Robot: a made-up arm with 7 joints.
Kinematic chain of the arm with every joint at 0, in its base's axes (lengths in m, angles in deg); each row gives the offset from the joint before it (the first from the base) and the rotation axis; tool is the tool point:
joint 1: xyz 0 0.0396 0 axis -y
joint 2: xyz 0 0.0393 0 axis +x
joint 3: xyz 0 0 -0.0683 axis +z
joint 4: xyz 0 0 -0.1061 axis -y
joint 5: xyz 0 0 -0.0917 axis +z
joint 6: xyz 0 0 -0.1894 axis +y
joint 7: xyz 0 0 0 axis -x
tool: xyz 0 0 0
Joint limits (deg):
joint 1: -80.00..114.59
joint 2: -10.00..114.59
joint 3: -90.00..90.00
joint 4: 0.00..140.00
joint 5: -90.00..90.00
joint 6: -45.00..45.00
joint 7: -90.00..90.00
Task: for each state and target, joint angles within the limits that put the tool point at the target. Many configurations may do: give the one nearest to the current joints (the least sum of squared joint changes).
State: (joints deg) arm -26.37 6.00 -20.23 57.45 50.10 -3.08 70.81
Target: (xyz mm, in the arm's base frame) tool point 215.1 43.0 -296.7
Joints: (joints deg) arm -9.75 7.26 -14.53 74.53 50.10 -3.08 70.81
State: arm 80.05 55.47 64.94 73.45 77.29 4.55 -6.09
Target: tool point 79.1 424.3 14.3
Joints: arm 72.15 27.26 82.15 80.41 77.29 4.55 -6.09
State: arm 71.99 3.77 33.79 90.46 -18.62 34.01 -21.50
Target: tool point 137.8 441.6 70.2
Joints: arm 71.06 37.57 63.40 62.00 -18.62 34.01 -21.50
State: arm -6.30 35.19 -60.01 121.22 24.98 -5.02 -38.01
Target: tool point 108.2 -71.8 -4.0
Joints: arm 4.54 20.34 -53.56 139.90 24.98 -5.02 -38.01
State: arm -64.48 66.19 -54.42 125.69 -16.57 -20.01 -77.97
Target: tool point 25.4 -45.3 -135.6
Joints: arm -49.18 45.76 -48.84 139.88 -16.57 -20.01 -77.97
